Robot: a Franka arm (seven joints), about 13 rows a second.
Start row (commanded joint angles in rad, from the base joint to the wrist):
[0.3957, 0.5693, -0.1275, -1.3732, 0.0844, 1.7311, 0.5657]
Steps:
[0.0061, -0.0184, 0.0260, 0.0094, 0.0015, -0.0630, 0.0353]
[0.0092, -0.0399, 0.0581, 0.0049, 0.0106, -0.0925, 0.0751]
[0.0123, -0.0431, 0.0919, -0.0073, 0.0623, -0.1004, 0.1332]
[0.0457, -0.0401, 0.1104, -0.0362, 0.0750, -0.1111, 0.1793]
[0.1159, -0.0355, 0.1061, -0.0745, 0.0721, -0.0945, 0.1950]
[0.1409, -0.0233, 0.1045, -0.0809, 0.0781, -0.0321, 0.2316]
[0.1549, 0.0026, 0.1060, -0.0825, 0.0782, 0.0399, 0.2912]
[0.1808, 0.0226, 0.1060, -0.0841, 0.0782, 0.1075, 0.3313]
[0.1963, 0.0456, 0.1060, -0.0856, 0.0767, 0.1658, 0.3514]
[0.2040, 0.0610, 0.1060, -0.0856, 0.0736, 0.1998, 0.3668]
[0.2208, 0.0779, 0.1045, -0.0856, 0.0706, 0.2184, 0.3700]
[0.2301, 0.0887, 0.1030, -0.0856, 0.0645, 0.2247, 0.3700]
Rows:
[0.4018, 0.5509, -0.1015, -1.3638, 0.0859, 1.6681, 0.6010]
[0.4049, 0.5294, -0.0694, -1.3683, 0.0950, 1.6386, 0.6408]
[0.4080, 0.5262, -0.0356, -1.3805, 0.1467, 1.6307, 0.6989]
[0.4414, 0.5292, -0.0171, -1.4094, 0.1594, 1.6200, 0.7450]
[0.5116, 0.5338, -0.0214, -1.4477, 0.1565, 1.6366, 0.7607]
[0.5366, 0.5460, -0.0230, -1.4541, 0.1625, 1.6990, 0.7973]
[0.5506, 0.5719, -0.0215, -1.4557, 0.1626, 1.7710, 0.8569]
[0.5765, 0.5919, -0.0215, -1.4573, 0.1626, 1.8386, 0.8970]
[0.5920, 0.6149, -0.0215, -1.4588, 0.1611, 1.8969, 0.9171]
[0.5997, 0.6303, -0.0215, -1.4588, 0.1580, 1.9309, 0.9325]
[0.6165, 0.6472, -0.0230, -1.4588, 0.1550, 1.9495, 0.9357]
[0.6258, 0.6580, -0.0245, -1.4588, 0.1489, 1.9558, 0.9357]

